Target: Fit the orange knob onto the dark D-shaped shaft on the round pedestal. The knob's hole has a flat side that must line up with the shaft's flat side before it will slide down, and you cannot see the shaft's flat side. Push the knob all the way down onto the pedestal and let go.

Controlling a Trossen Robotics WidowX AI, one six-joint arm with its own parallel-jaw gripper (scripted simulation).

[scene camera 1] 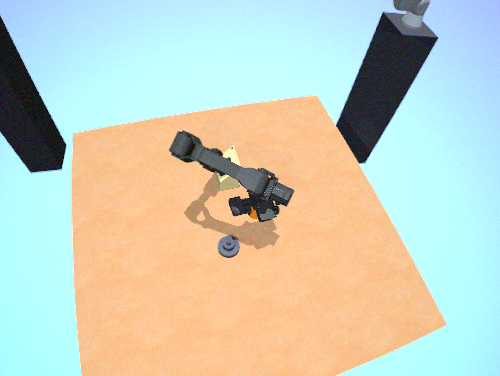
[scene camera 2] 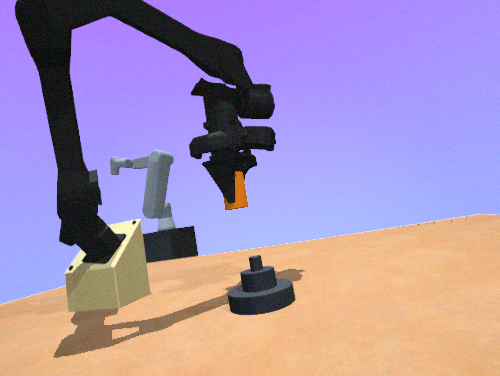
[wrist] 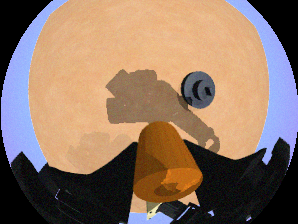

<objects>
My gripper (scene camera 2: 235,203) carries an orange knob (wrist: 165,171).
</objects>
